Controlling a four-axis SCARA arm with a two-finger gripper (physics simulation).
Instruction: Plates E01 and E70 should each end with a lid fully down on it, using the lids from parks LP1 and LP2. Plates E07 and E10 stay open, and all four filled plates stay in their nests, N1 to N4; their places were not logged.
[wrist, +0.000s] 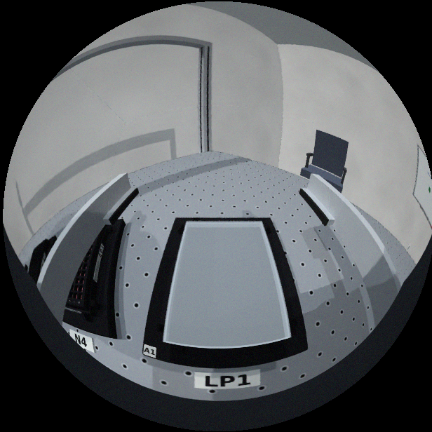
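A pale, flat lid (226, 285) lies in the black nest LP1 (175, 351), in the middle of the wrist view, with dark rim showing around it. My gripper (218, 176) is open and empty, its two fingers wide apart to the left and right above the lid. A dark plate with reddish wells (79, 282) sits in nest N4 (111, 322) at the left, without a lid on the part that shows. The left finger hides part of it, and its side label is too small to read surely. Park LP2 and labels N1 to N3 do not show.
The label LP1 (227, 380) lies in front of the lid's nest, and the label N4 (81, 341) in front of the left nest. Another dark object shows partly at the far left. A perforated grey table top (225, 192) extends behind. A blue chair (330, 152) stands beyond at the right.
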